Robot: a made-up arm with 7 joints.
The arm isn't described. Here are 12 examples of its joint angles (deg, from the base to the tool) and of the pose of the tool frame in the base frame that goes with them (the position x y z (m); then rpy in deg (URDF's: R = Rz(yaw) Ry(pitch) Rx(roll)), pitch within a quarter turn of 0, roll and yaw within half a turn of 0).
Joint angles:
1: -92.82 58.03 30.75 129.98 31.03 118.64 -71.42
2: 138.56 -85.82 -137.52 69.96 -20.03 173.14 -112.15
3: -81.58 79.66 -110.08 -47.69 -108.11 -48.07 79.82
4: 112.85 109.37 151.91 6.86 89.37 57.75 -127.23
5: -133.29 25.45 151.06 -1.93 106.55 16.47 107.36
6: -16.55 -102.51 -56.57 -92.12 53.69 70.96 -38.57
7: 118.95 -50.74 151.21 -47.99 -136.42 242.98 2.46
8: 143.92 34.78 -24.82 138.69 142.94 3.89 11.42
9: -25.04 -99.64 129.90 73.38 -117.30 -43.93 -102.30
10: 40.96 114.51 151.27 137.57 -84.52 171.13 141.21
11: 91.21 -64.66 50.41 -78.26 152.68 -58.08 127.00
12: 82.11 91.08 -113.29 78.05 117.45 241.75 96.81
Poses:
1: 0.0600 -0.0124 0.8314 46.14 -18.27 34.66
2: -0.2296 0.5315 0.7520 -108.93 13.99 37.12
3: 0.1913 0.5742 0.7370 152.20 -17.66 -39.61
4: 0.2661 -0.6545 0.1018 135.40 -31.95 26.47
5: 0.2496 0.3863 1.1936 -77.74 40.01 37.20
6: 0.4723 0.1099 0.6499 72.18 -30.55 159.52
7: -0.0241 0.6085 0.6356 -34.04 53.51 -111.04
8: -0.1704 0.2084 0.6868 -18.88 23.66 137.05
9: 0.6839 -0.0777 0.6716 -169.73 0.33 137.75
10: -0.0724 -0.0267 0.1172 135.00 39.20 94.63
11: 0.2439 0.2306 1.0039 -124.46 -21.80 137.53
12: 0.3891 -0.4739 0.4742 -93.29 -14.74 59.52
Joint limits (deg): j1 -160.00..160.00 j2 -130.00..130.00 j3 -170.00..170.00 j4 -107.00..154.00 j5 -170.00..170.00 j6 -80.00..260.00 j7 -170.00..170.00
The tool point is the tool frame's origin. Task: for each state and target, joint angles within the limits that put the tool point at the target. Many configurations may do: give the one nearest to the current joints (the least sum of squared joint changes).
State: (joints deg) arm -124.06 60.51 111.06 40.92 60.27 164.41 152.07
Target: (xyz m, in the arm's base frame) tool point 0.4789 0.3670 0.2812
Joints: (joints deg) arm -128.45 97.10 124.01 35.12 63.47 163.81 152.07
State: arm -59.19 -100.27 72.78 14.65 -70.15 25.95 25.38
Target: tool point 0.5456 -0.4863 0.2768
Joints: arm -65.90 -102.18 72.45 59.32 -66.99 25.97 25.38
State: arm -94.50 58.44 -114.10 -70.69 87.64 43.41 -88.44
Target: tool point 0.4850 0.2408 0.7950
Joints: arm -116.95 65.40 -103.42 -79.29 84.91 43.02 -88.44
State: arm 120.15 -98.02 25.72 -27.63 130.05 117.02 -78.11
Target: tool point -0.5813 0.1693 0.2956
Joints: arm 160.00 -129.63 -2.09 -65.75 140.91 139.76 -78.11
